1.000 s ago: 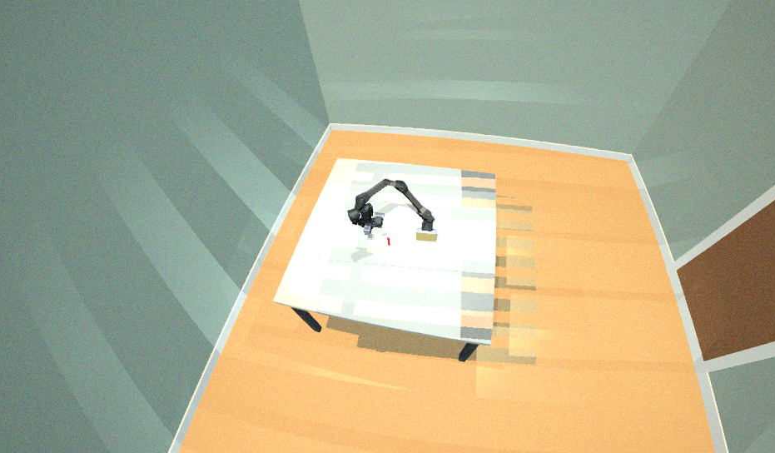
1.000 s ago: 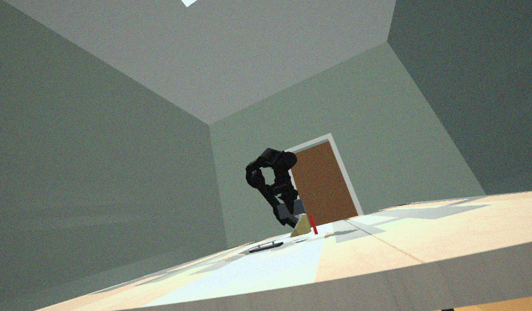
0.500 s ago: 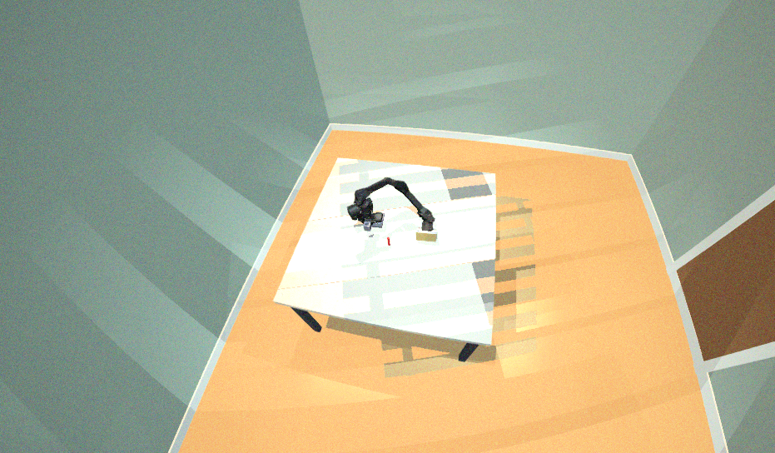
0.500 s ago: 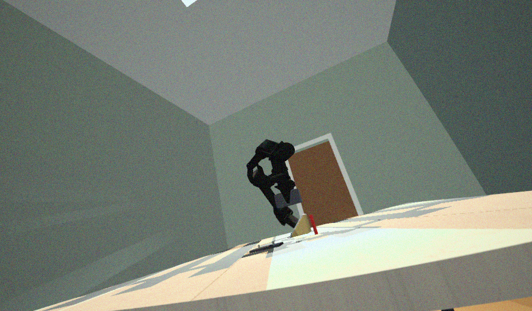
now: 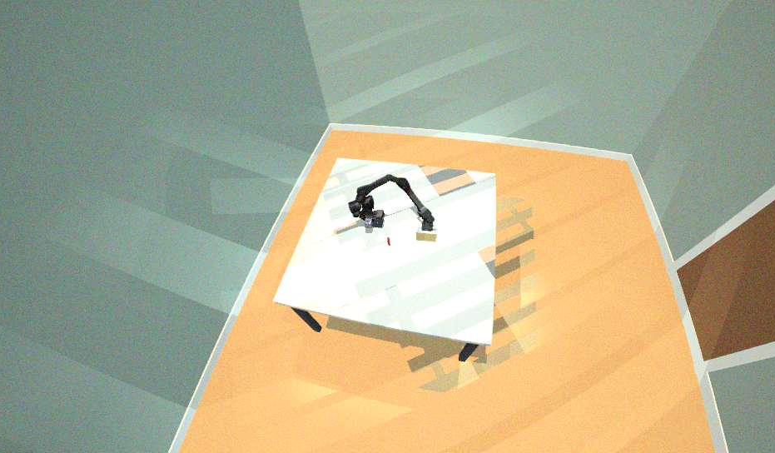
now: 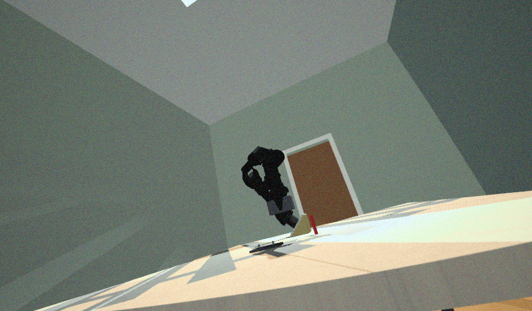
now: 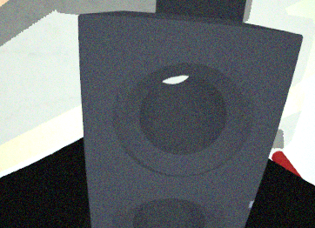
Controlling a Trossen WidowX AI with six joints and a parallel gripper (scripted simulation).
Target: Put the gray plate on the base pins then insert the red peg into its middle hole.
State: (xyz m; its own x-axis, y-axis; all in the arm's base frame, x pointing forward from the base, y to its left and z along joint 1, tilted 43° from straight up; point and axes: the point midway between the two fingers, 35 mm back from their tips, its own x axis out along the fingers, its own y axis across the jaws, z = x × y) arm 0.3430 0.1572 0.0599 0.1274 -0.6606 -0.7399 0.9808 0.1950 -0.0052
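My gripper tip is 110 mm to the left of the dark flat base, 110 mm above it and 10 mm past it. The rest, counted from my gripper tip: red peg: 140 mm behind, 80 mm below, 70 mm to the left; then gray plate: 30 mm above.
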